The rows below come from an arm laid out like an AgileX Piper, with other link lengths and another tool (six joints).
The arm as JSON. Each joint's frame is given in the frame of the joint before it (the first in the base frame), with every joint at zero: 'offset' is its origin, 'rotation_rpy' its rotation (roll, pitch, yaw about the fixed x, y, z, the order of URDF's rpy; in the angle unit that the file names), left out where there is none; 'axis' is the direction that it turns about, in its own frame. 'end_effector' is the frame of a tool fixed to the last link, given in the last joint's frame.
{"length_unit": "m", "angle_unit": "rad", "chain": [
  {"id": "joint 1", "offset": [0.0, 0.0, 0.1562], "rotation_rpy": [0.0, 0.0, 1.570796], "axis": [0.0, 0.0, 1.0]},
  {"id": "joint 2", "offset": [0.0, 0.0, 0.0], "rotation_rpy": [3.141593, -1.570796, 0.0], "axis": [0.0, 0.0, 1.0]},
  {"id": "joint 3", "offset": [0.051, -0.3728, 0.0], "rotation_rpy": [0.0, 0.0, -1.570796], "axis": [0.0, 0.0, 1.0]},
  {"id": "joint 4", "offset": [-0.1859, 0.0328, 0.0], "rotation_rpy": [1.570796, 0.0, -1.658], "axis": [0.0, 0.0, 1.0]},
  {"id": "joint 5", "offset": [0.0, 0.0, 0.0], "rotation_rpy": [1.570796, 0.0, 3.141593], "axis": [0.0, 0.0, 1.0]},
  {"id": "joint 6", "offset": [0.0, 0.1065, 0.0], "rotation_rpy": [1.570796, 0.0, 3.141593], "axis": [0.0, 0.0, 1.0]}
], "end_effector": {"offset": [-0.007, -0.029, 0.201], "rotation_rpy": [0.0, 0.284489, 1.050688]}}
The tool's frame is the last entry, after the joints.
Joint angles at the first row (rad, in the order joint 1, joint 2, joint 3, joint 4, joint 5, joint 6):
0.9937, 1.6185, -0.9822, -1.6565, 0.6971, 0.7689
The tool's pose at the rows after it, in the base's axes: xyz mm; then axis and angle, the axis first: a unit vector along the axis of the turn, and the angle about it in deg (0 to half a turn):
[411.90 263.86 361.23 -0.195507 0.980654 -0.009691 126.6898]
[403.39 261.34 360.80 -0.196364 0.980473 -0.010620 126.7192]
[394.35 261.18 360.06 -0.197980 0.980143 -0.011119 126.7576]
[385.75 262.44 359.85 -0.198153 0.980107 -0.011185 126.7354]
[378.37 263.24 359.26 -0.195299 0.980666 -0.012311 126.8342]
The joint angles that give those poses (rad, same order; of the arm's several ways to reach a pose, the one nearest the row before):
1.0134, 1.5995, -0.9565, -1.6528, 0.7134, 0.7747
1.0395, 1.5836, -0.9334, -1.6440, 0.7360, 0.7798
1.0731, 1.5720, -0.9150, -1.6311, 0.7631, 0.7840
1.1108, 1.5651, -0.9042, -1.6136, 0.7950, 0.7874
1.1476, 1.5625, -0.9003, -1.5889, 0.8297, 0.7871

